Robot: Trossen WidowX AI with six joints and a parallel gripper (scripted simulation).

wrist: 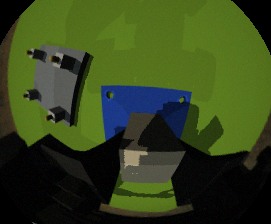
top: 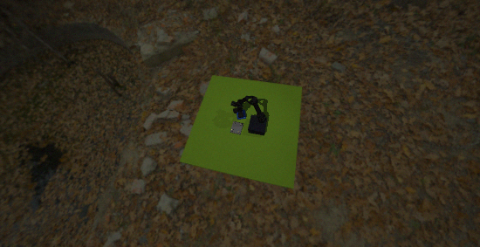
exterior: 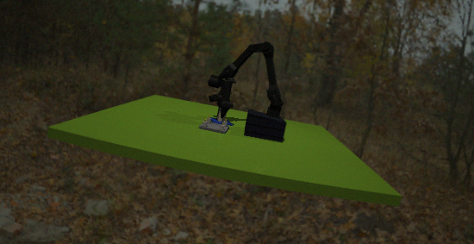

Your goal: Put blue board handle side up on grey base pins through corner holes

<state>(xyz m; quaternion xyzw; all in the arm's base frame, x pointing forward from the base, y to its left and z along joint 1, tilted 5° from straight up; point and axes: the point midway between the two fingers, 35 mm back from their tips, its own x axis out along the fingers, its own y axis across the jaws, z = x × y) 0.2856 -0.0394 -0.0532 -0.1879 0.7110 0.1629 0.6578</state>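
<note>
The grey base lies 20 mm behind my gripper tip, 190 mm to the left of it and 20 mm below it. From my gripper tip the other things lie so: flat blue board (10 mm below).
</note>
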